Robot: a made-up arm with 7 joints.
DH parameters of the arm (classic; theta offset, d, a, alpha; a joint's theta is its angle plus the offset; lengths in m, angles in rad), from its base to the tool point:
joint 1: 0 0.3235 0 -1.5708
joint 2: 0 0 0 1.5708
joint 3: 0 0.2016 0.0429 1.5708
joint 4: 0 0 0.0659 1.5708
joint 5: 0 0.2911 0 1.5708
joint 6: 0 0 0.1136 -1.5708
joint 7: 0 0.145 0 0
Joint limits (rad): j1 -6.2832..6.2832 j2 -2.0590..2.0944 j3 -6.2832..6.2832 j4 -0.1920..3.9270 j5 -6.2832..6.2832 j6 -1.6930..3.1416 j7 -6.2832..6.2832
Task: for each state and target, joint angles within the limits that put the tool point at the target. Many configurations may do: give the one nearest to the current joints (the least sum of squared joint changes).
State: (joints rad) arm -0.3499 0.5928 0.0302 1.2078 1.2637 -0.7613 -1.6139
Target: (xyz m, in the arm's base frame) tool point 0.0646 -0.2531 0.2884
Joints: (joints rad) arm -0.4631 0.4227 -0.1632 0.6521 1.8067 -1.2713 -1.6139
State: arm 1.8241 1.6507 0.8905 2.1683 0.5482 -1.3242 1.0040
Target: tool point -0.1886 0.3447 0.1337
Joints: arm 1.9583 1.6619 0.9420 1.9991 0.8535 -1.6930 1.0040
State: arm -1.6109 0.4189 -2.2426 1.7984 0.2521 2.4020 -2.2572
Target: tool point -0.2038 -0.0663 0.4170
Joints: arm -1.2855 0.5602 -1.9808 1.3700 0.2925 2.8063 -2.2572
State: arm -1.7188 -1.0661 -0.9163 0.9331 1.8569 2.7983 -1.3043
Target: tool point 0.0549 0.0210 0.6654
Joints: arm -1.7624 -1.1500 -0.3730 0.9601 1.7702 2.7677 -1.3043
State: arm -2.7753 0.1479 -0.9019 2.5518 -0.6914 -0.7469 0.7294
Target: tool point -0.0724 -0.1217 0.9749
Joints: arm -2.3896 0.1174 -0.7343 2.8402 -0.6228 -0.0283 0.7294
